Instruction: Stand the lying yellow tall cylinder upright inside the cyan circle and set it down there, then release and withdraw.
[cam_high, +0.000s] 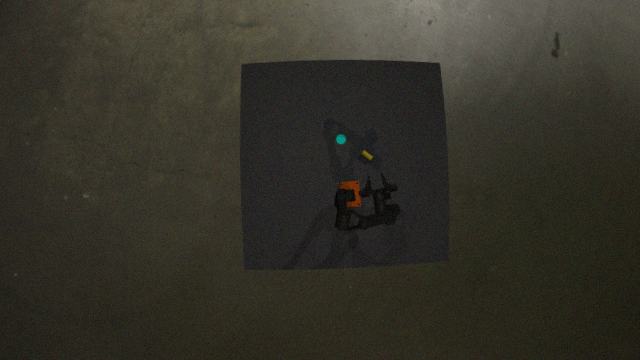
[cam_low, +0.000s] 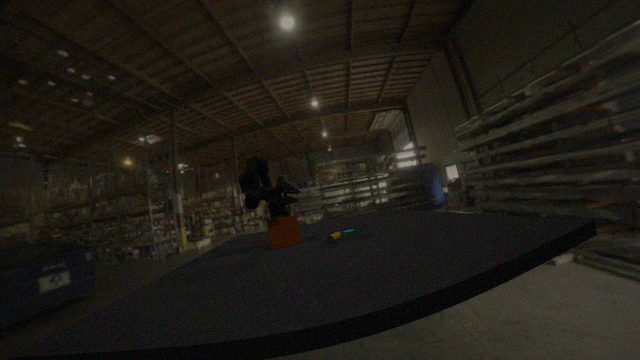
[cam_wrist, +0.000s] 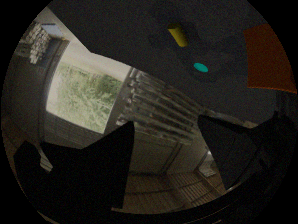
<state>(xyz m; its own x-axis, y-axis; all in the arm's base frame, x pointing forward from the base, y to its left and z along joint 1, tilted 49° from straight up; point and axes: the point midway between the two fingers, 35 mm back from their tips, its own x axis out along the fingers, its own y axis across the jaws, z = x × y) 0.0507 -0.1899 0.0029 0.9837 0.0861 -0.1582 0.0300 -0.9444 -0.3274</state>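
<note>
My gripper tip is now 120 mm short of the yellow cylinder, 20 mm to the left of it and 200 mm above it. The rest, counted from my gripper tip: cyan circle: 240 mm ahead, 110 mm to the left, 220 mm below.
</note>
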